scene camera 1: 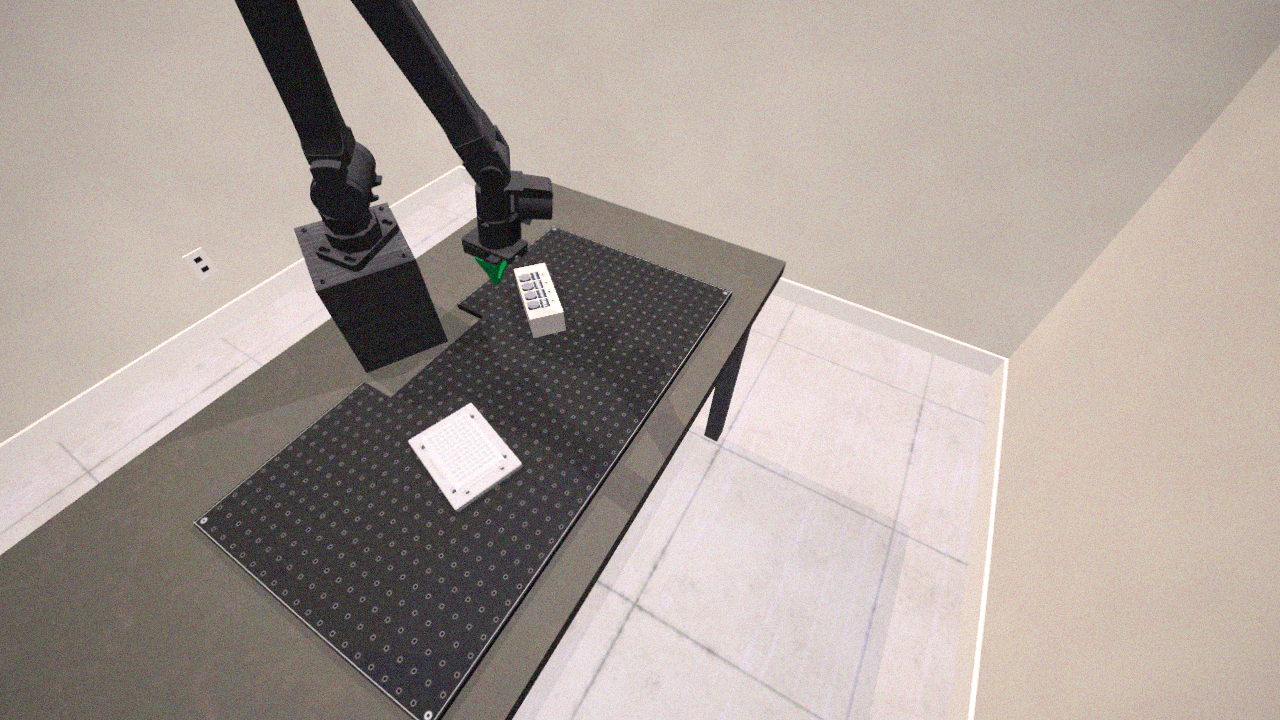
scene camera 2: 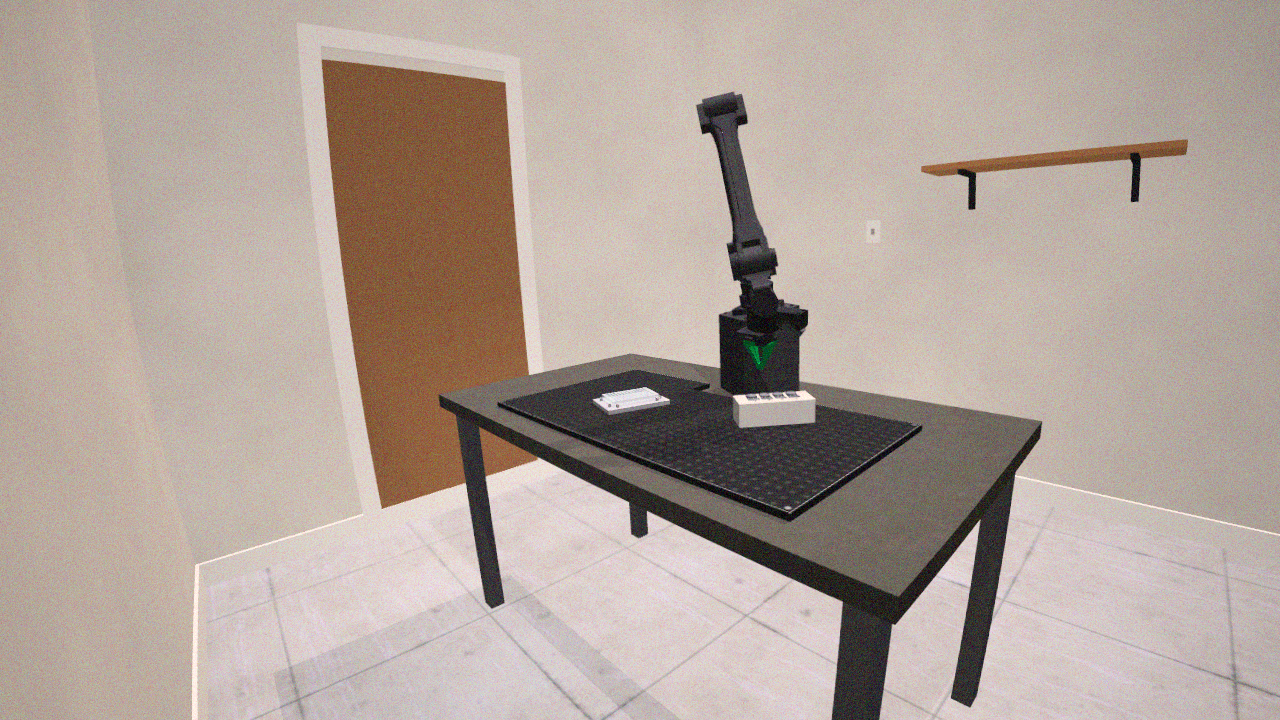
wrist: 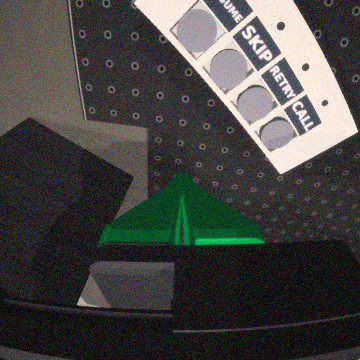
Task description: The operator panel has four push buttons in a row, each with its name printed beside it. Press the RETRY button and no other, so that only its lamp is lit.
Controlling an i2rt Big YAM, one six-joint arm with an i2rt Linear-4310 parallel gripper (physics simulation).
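Places are measured from the arm's base along level axes (x ahead, y left, z up), in centimetres.
Pixels of known places: gripper, fingertip midpoint: (scene camera 1: 497, 283) (scene camera 2: 760, 369) (wrist: 181, 181); arm's base, link origin: (scene camera 1: 359, 242).
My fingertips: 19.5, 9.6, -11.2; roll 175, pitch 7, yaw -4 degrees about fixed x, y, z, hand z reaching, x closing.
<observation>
Ahead of a thing's pixels: the offset from my fingertips to its middle, as dx, dy, dz. Level surfaces: height alone.
The white operator panel {+5.2, +5.7, -7.1} (scene camera 1: 547, 323) (scene camera 2: 774, 411) (wrist: 320, 145) stands on the black perforated board. In the wrist view the round grey RETRY button {+4.8, +3.4, -4.7} (wrist: 255, 103) sits between the SKIP button {+2.9, +5.7, -4.7} (wrist: 228, 69) and the CALL button {+6.7, +1.1, -4.7} (wrist: 276, 133). The RESUME button {+1.0, +8.0, -4.7} (wrist: 197, 30) is at the upper end, its label partly cut off. The small lamp dots beside the labels look dark. My green-fingered gripper (scene camera 1: 498, 282) (scene camera 2: 759, 368) (wrist: 181, 181) is shut and empty. It hangs above the board, beside the panel on the arm-base side, not touching the buttons.
A white square plate {+9.8, -31.1, -8.0} (scene camera 1: 465, 455) (scene camera 2: 631, 400) lies on the perforated board {dz -9.9} (scene camera 1: 340, 555) (scene camera 2: 716, 447), towards its other end. The black base block (scene camera 1: 380, 313) (scene camera 2: 733, 358) (wrist: 55, 200) of the arm stands at the board's notch, near the gripper.
</observation>
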